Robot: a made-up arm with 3 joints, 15 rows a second.
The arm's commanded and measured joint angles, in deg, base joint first. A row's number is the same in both.
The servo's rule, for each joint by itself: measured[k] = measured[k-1] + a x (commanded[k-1-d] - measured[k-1]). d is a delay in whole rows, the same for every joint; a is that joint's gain. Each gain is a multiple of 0.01, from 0.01 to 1. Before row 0 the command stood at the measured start. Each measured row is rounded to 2 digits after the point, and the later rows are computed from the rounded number. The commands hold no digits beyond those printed.
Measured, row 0:
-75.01, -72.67, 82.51
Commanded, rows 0 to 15:
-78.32, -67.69, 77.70
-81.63, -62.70, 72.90
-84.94, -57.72, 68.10
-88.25, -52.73, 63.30
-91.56, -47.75, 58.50
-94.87, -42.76, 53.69
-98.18, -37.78, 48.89
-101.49, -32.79, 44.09
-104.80, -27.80, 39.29
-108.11, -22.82, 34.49
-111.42, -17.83, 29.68
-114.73, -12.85, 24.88
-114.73, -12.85, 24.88
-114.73, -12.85, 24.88
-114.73, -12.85, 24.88
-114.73, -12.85, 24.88
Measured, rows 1 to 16:
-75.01, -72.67, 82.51
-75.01, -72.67, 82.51
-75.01, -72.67, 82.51
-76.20, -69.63, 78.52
-78.15, -65.40, 73.86
-80.59, -60.72, 69.08
-83.35, -55.85, 64.28
-86.31, -50.91, 59.48
-89.39, -45.94, 54.67
-92.55, -40.96, 49.87
-95.77, -35.98, 45.07
-99.02, -30.99, 40.27
-102.29, -26.01, 35.47
-105.58, -21.02, 30.66
-108.87, -16.04, 25.86
-110.98, -14.09, 25.05
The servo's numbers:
d 3
a 0.36 0.61 0.83

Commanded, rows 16 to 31:
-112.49, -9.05, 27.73
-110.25, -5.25, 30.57
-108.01, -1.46, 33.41
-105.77, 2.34, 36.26
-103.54, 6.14, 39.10
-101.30, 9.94, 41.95
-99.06, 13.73, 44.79
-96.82, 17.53, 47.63
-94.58, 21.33, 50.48
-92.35, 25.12, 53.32
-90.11, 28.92, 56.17
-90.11, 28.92, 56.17
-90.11, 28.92, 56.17
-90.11, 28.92, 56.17
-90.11, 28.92, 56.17
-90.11, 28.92, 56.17
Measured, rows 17 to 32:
-112.33, -13.33, 24.91
-113.19, -13.04, 24.89
-113.74, -12.92, 24.88
-113.29, -10.56, 27.25
-112.20, -7.32, 30.01
-110.69, -3.75, 32.83
-108.92, -0.04, 35.68
-106.98, 3.73, 38.52
-104.94, 7.52, 41.37
-102.82, 11.31, 44.21
-100.66, 15.10, 47.05
-98.47, 18.90, 49.90
-96.27, 22.69, 52.74
-94.05, 26.49, 55.59
-92.63, 27.97, 56.07
-91.72, 28.55, 56.15

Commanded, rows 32 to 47:
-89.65, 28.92, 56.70
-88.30, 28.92, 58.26
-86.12, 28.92, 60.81
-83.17, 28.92, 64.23
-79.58, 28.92, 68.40
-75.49, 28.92, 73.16
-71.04, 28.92, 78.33
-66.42, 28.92, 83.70
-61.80, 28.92, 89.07
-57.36, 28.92, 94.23
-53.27, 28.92, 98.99
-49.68, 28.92, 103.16
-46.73, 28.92, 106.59
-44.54, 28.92, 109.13
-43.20, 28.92, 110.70
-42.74, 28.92, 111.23
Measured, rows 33 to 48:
-91.14, 28.78, 56.17
-90.77, 28.87, 56.17
-90.53, 28.90, 56.17
-90.21, 28.91, 56.61
-89.52, 28.92, 57.98
-88.30, 28.92, 60.33
-86.45, 28.92, 63.57
-83.98, 28.92, 67.58
-80.92, 28.92, 72.21
-77.36, 28.92, 77.29
-73.42, 28.92, 82.61
-69.24, 28.92, 87.97
-64.96, 28.92, 93.17
-60.75, 28.92, 98.00
-56.76, 28.92, 102.28
-53.15, 28.92, 105.86

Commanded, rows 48 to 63:
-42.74, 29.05, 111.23
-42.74, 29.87, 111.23
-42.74, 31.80, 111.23
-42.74, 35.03, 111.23
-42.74, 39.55, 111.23
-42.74, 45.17, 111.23
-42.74, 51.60, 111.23
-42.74, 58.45, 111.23
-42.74, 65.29, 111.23
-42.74, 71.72, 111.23
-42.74, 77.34, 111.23
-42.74, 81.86, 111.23
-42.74, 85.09, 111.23
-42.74, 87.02, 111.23
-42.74, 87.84, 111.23
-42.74, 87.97, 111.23
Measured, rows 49 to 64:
-50.05, 28.92, 108.57
-47.58, 28.92, 110.34
-45.84, 28.92, 111.08
-44.72, 29.00, 111.20
-44.01, 29.53, 111.22
-43.55, 30.91, 111.23
-43.26, 33.42, 111.23
-43.07, 37.16, 111.23
-42.95, 42.05, 111.23
-42.87, 47.88, 111.23
-42.82, 54.33, 111.23
-42.79, 61.02, 111.23
-42.77, 67.55, 111.23
-42.76, 73.52, 111.23
-42.75, 78.61, 111.23
-42.75, 82.56, 111.23

